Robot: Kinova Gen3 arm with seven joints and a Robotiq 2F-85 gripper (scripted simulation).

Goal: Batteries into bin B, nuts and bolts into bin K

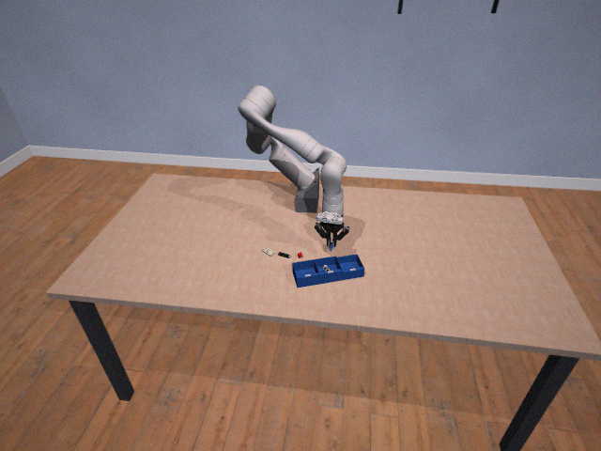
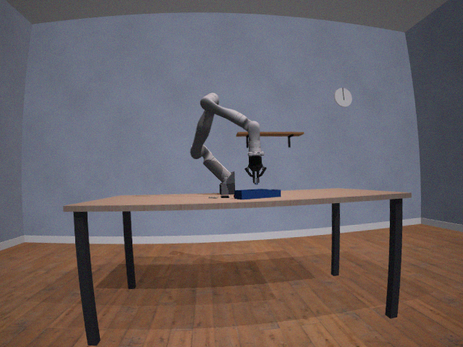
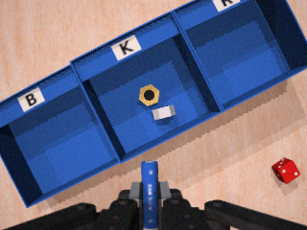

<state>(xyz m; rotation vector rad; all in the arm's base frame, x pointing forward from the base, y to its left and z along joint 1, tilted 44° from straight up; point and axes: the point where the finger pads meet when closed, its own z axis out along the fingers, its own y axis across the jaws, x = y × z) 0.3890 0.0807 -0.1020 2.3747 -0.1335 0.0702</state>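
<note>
Now: the black battery 10 mm behind my hand, 180 mm to the right of it and 90 mm below it. The rest, counted from my hand: grey nut: 50 mm ahead, 20 mm to the right, 80 mm below; then blue battery: 20 mm below; then blue bin: 70 mm ahead, 10 mm to the right, 70 mm below.
</note>
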